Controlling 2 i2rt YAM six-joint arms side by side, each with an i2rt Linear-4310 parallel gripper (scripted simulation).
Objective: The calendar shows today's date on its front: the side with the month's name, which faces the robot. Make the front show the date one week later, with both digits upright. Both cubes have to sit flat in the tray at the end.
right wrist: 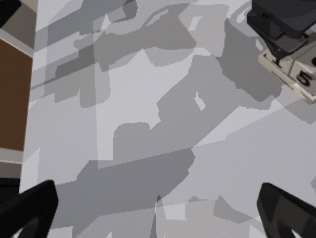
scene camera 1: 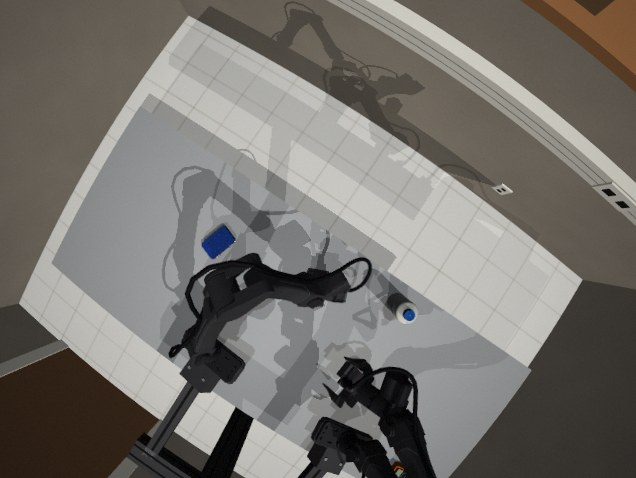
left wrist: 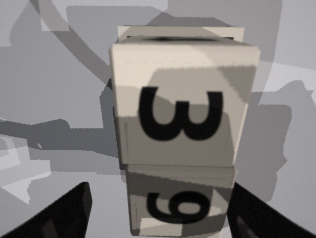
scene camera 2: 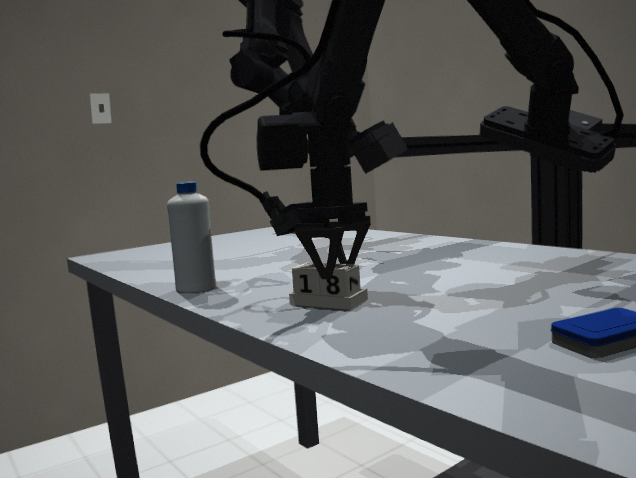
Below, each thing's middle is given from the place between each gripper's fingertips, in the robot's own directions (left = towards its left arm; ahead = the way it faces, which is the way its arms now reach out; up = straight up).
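My left gripper (scene camera 2: pixel 337 274) is visible, 4 cm above the calendar tray (scene camera 2: pixel 339 302) and 2 cm to the left of it.
The calendar tray, measured from my right hand: 24 cm below, 15 cm ahead, 16 cm to the left.
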